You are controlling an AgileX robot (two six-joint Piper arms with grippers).
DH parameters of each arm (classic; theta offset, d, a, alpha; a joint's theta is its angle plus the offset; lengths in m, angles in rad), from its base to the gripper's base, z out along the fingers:
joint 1: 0 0.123 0 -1.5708
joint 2: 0.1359 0 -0.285 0
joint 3: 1.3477 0 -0.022 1.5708
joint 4: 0 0.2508 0 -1.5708
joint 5: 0 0 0.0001 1.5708
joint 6: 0 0.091 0 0
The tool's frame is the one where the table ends.
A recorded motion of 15 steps. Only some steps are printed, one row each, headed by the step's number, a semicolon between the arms.
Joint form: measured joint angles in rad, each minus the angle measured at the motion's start. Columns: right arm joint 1, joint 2, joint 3, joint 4, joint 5, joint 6; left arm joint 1, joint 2, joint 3, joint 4, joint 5, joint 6.
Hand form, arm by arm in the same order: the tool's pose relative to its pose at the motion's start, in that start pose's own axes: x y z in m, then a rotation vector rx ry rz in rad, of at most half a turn. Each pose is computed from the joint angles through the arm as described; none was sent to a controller.
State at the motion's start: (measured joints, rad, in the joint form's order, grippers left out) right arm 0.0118 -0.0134 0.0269 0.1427 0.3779 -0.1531; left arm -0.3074 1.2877 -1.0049 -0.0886 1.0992 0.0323
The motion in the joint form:
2: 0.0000 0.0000 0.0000 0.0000 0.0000 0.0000; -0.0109 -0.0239 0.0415 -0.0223 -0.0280 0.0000
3: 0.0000 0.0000 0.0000 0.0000 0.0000 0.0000; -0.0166 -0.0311 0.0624 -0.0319 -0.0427 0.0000
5: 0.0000 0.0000 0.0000 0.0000 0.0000 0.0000; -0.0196 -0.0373 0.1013 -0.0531 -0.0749 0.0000
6: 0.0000 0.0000 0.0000 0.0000 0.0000 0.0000; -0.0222 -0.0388 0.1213 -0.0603 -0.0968 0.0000
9: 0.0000 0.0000 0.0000 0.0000 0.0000 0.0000; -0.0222 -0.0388 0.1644 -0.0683 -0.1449 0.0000
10: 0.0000 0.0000 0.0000 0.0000 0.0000 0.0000; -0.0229 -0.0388 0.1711 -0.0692 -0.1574 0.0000
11: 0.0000 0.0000 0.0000 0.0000 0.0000 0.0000; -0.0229 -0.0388 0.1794 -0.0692 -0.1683 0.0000
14: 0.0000 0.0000 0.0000 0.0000 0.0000 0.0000; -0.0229 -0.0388 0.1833 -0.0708 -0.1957 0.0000
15: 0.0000 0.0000 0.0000 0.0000 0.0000 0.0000; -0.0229 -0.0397 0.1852 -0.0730 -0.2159 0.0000
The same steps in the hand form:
2: 0.0000 0.0000 0.0000 0.0000 0.0000 0.0000; 0.0076 -0.0038 0.0034 0.0216 -0.0101 -0.0015
3: 0.0000 0.0000 0.0000 0.0000 0.0000 0.0000; 0.0109 -0.0055 0.0064 0.0308 -0.0109 -0.0021
5: 0.0000 0.0000 0.0000 0.0000 0.0000 0.0000; 0.0162 -0.0070 0.0137 0.0478 -0.0107 -0.0136
6: 0.0000 0.0000 0.0000 0.0000 0.0000 0.0000; 0.0183 -0.0076 0.0178 0.0531 -0.0140 -0.0172
9: 0.0000 0.0000 0.0000 0.0000 0.0000 0.0000; 0.0229 -0.0070 0.0273 0.0559 -0.0194 -0.0273
10: 0.0000 0.0000 0.0000 0.0000 0.0000 0.0000; 0.0232 -0.0070 0.0288 0.0560 -0.0251 -0.0281
11: 0.0000 0.0000 0.0000 0.0000 0.0000 0.0000; 0.0240 -0.0067 0.0306 0.0551 -0.0278 -0.0293
14: 0.0000 0.0000 0.0000 0.0000 0.0000 0.0000; 0.0224 -0.0066 0.0314 0.0549 -0.0513 -0.0314
15: 0.0000 0.0000 0.0000 0.0000 0.0000 0.0000; 0.0210 -0.0066 0.0314 0.0557 -0.0705 -0.0334

